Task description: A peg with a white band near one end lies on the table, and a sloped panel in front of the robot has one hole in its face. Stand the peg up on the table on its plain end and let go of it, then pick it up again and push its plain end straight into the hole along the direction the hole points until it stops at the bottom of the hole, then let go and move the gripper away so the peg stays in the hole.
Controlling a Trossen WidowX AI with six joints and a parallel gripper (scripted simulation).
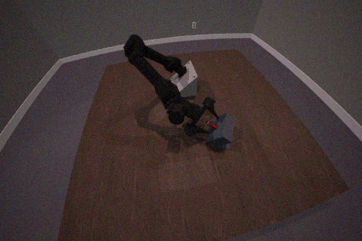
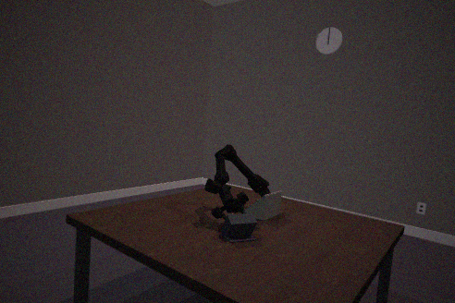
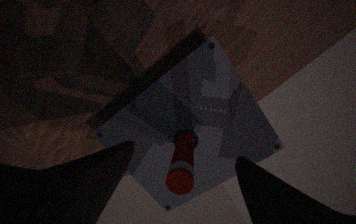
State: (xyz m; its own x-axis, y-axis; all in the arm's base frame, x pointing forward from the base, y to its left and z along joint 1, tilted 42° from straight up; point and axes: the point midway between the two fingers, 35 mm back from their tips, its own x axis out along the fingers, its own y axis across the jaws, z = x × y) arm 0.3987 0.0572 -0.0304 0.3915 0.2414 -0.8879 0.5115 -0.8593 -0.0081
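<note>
The red peg is 1 cm behind my gripper tip and 1 cm to the right of it. The rest, counted from my gripper tip: grey sloped panel (2 cm ahead, 4 cm to the left, 2 cm below).
</note>
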